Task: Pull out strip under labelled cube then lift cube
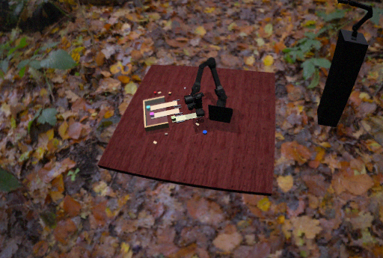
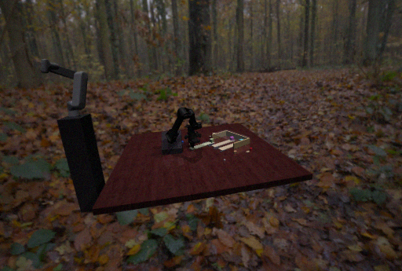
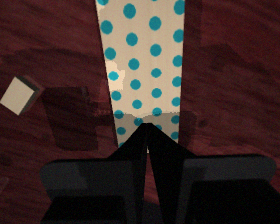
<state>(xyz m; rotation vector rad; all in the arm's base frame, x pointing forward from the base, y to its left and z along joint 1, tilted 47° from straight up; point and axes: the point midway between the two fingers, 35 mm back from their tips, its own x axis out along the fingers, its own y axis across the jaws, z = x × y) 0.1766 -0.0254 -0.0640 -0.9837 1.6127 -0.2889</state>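
My gripper tip is now 29 cm short of the strip and 5 cm to the right of it.
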